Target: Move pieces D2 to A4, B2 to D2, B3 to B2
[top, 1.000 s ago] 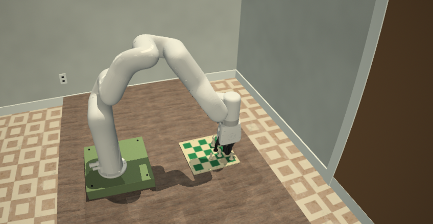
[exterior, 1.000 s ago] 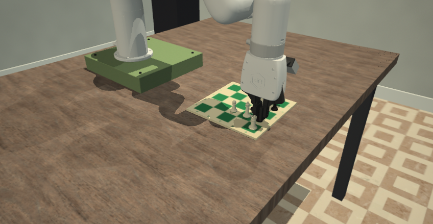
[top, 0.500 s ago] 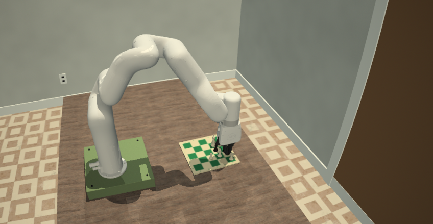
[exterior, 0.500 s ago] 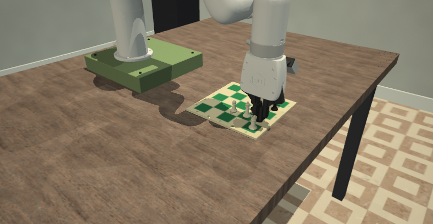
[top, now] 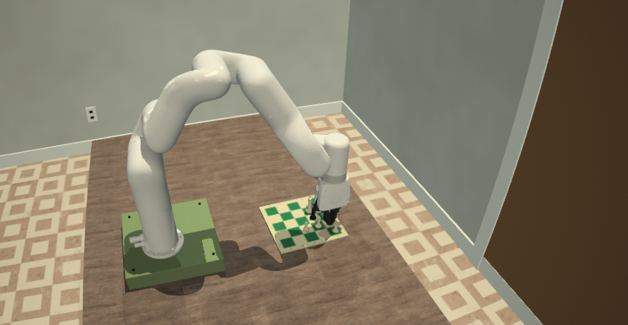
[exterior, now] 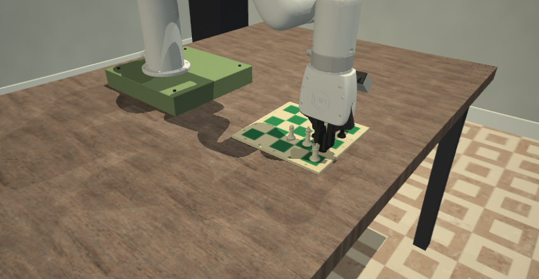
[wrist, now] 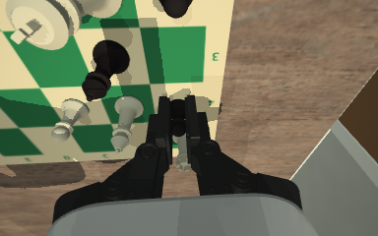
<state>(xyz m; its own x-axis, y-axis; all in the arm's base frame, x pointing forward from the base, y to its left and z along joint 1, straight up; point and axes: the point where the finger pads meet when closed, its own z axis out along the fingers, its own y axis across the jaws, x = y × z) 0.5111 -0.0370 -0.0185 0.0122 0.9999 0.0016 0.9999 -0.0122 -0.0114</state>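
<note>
Right now the black bishop is 4 cm to the left of my hand, 4 cm behind it and 1 cm below it. The rest, counted from my hand: chessboard (8 cm behind, 4 cm to the left, 3 cm below); then white pawn (8 cm behind, 1 cm below); then white king (8 cm to the left, 4 cm behind).
</note>
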